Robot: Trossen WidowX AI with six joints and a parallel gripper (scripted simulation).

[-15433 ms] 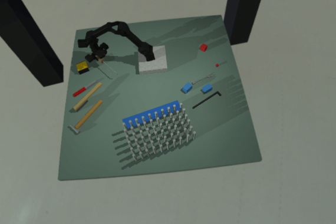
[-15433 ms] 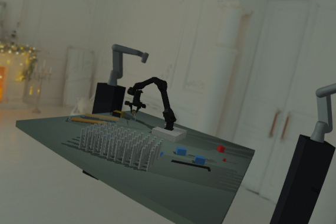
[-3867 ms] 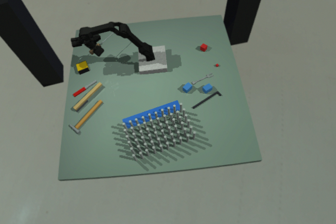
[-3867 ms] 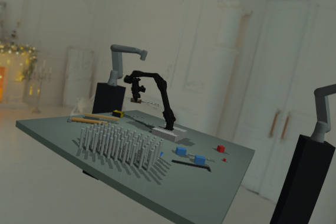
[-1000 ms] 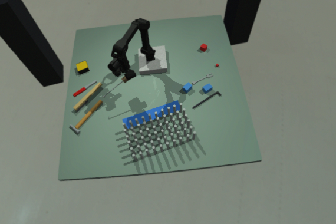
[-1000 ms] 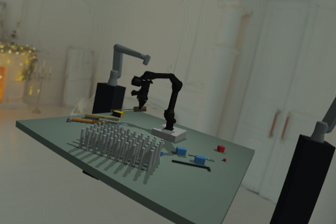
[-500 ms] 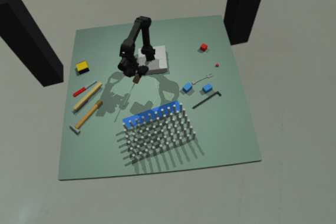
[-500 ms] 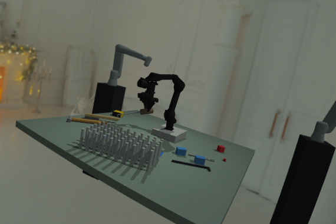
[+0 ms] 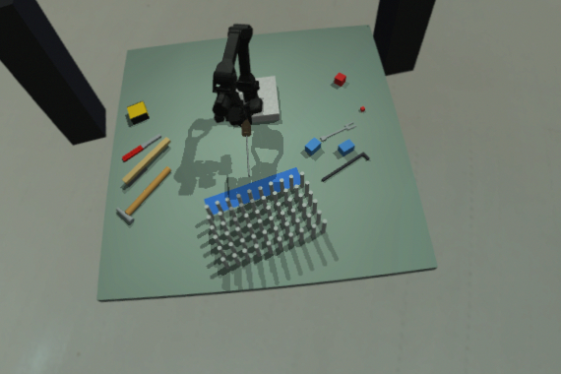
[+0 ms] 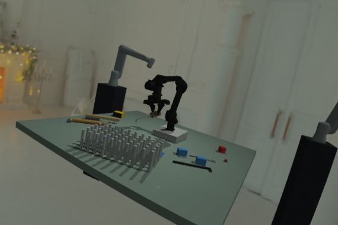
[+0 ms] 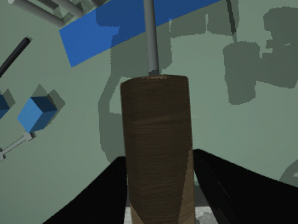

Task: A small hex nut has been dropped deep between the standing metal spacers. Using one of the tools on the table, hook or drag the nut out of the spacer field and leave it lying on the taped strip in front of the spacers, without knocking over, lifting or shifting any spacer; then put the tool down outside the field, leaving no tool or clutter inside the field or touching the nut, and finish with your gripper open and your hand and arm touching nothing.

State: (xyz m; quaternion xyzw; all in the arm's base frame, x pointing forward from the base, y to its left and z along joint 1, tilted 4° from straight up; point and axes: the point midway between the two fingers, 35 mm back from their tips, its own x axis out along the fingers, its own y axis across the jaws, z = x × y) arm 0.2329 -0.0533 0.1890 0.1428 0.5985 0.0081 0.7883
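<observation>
My gripper tip is 190 mm short of the blue taped strip, 190 mm above it and 30 mm to the left of it. Round my gripper tip: small wrench (380 mm to the left, 190 mm below, 10 mm ahead); red-handled screwdriver (470 mm to the right, 190 mm below, 140 mm behind); hex nut (350 mm ahead, 190 mm below, 60 mm to the left).
</observation>
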